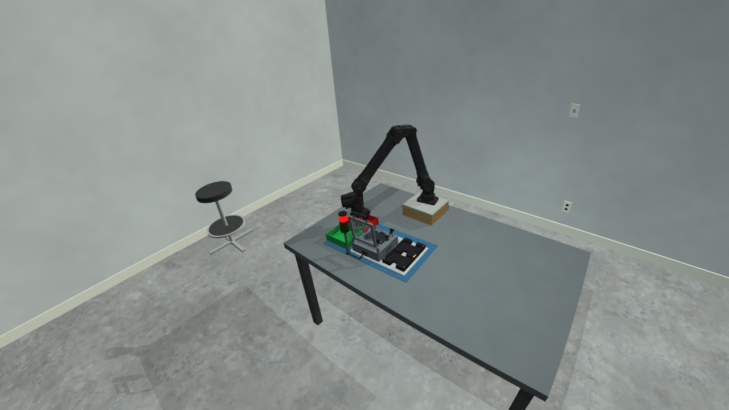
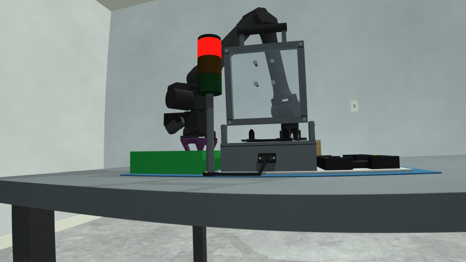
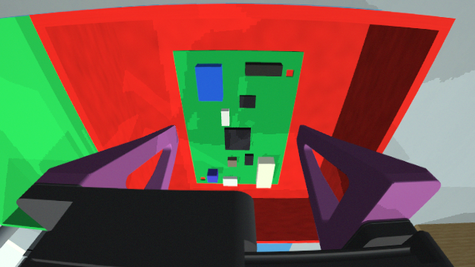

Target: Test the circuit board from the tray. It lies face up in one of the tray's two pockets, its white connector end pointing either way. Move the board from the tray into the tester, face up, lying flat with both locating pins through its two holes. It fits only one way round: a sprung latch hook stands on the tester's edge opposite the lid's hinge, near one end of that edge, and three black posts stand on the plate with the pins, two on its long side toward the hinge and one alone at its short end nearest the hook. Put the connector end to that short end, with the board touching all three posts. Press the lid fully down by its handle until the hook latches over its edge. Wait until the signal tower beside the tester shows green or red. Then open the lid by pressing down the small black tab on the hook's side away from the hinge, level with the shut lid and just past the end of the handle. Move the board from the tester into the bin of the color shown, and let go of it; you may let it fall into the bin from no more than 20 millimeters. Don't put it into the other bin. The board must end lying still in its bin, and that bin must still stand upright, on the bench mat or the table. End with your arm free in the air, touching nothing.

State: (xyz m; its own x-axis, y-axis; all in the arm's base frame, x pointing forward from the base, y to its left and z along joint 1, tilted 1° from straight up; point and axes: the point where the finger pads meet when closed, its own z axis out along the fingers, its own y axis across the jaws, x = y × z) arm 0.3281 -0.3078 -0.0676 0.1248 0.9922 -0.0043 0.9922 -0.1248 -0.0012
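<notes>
My gripper is now right at the red bin. From my hand the other things lie so: green circuit board: 1 cm below; green bin: 15 cm ahead, 2 cm to the right; black tester plate: 19 cm to the left, 14 cm ahead, 6 cm above.
</notes>
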